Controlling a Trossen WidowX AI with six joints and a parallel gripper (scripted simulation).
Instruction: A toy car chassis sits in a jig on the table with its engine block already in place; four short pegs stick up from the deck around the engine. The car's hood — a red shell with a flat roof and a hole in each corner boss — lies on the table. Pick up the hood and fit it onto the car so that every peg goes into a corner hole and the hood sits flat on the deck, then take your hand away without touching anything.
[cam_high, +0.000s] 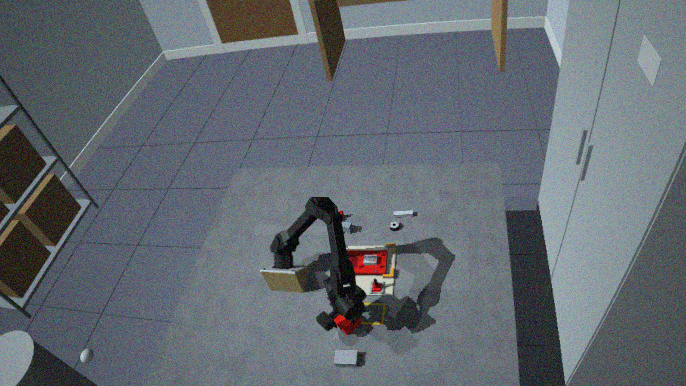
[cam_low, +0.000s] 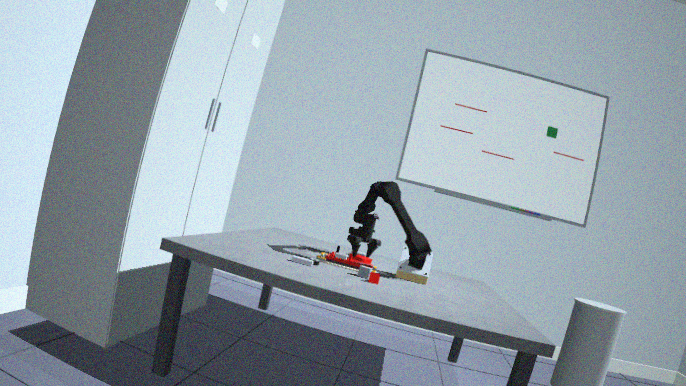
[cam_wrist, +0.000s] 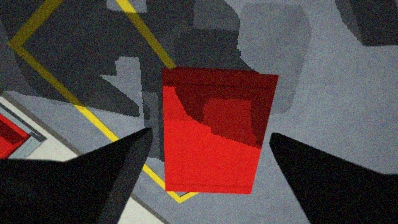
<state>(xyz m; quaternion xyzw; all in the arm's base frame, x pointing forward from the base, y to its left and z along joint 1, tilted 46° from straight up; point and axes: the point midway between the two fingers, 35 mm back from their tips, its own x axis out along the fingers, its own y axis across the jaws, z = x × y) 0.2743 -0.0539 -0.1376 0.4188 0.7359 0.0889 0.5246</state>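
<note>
Right now the white jig is 1 cm ahead of my gripper tip, 24 cm to the left of it and 1 cm below it. The rest, counted from my gripper tip: red hood: right at my gripper tip.
</note>
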